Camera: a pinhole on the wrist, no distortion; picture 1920 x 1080 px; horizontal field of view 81.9 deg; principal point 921.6 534.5 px. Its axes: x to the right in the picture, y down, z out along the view. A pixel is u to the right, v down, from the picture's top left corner.
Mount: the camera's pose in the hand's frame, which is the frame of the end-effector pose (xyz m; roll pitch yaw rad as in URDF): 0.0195 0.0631 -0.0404 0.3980 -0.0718 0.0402
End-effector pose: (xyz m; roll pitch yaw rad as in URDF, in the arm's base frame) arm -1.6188 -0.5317 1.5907 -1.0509 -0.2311 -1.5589
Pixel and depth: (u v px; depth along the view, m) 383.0 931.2 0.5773
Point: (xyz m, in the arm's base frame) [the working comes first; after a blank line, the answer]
In the camera's frame: -0.2811 0.2070 0.5773

-1.1370 -0.1716 1.7728
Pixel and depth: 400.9 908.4 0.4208
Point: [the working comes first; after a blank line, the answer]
In the camera's frame: -0.1981 0.1422 0.4208

-1.2747 -0.2851 1.7117
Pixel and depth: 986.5 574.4 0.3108
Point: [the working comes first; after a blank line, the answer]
In the camera's frame: 0.0182 0.0112 0.3108

-1.4245 -0.5122 1.7567
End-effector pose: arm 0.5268 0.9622 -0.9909 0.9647 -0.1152 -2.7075
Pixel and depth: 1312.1 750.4 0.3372
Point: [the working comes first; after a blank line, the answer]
In the camera's frame: 0.1190 0.0658 0.3372

0.3336 1.1496 -0.8082
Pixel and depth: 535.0 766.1 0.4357
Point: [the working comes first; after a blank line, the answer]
In the camera's frame: -0.1523 0.0912 0.4357

0.5516 1.3403 -0.8154
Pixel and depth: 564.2 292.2 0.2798
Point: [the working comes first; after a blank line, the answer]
In the camera's frame: -0.0904 -0.0613 0.2798

0.5116 1.1909 -0.9811
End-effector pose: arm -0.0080 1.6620 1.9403 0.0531 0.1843 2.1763
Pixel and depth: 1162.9 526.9 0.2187
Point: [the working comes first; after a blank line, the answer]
In the camera's frame: 0.0477 -0.0015 0.2187

-0.0314 1.7490 2.0894
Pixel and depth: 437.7 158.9 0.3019
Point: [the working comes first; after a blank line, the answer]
In the camera's frame: -0.1321 -0.1025 0.3019

0.1756 1.6848 2.1390
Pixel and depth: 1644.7 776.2 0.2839
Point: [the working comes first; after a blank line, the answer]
In the camera's frame: 0.1856 0.0620 0.2839

-0.1417 1.8495 2.1603
